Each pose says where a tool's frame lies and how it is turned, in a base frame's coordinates. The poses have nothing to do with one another.
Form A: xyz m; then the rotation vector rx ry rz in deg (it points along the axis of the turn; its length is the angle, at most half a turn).
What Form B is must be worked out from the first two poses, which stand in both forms.
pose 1, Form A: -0.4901, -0.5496, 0.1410, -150.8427, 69.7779, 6.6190
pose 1, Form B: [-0.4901, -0.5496, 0.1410], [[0.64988, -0.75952, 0.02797], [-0.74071, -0.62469, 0.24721], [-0.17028, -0.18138, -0.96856]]
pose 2, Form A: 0.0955, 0.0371, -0.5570, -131.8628, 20.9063, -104.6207
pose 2, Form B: [0.0955, 0.0371, -0.5570], [[0.21521, -0.07892, 0.97337], [-0.30122, -0.95349, -0.01071], [0.92895, -0.29090, -0.22897]]
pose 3, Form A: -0.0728, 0.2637, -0.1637, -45.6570, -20.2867, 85.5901
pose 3, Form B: [-0.0728, 0.2637, -0.1637], [[0.08758, -0.74352, -0.66295], [0.96198, -0.10971, 0.25013], [-0.25871, -0.65965, 0.70564]]
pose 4, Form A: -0.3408, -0.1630, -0.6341, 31.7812, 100.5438, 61.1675
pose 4, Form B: [-0.3408, -0.1630, -0.6341], [[-0.42461, -0.09730, 0.90013], [0.75463, 0.51128, 0.41124], [-0.50023, 0.85389, -0.14366]]
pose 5, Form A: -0.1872, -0.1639, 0.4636, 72.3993, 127.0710, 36.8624
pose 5, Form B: [-0.1872, -0.1639, 0.4636], [[-0.44150, 0.63840, 0.63050], [0.87670, 0.45649, 0.15169], [-0.19098, 0.61973, -0.76122]]
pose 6, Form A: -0.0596, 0.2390, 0.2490, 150.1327, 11.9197, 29.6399
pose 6, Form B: [-0.0596, 0.2390, 0.2490], [[0.91792, 0.05775, 0.39255], [0.23011, -0.88346, -0.40810], [0.32324, 0.46493, -0.82423]]
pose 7, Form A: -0.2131, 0.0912, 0.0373, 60.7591, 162.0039, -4.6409
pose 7, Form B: [-0.2131, 0.0912, 0.0373], [[-0.74717, 0.65796, 0.09393], [0.65151, 0.75301, -0.09227], [-0.13144, -0.00775, -0.99129]]
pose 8, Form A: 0.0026, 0.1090, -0.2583, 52.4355, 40.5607, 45.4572
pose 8, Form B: [0.0026, 0.1090, -0.2583], [[0.52154, -0.28340, 0.80478], [0.83174, 0.37919, -0.40549], [-0.19025, 0.88085, 0.43348]]
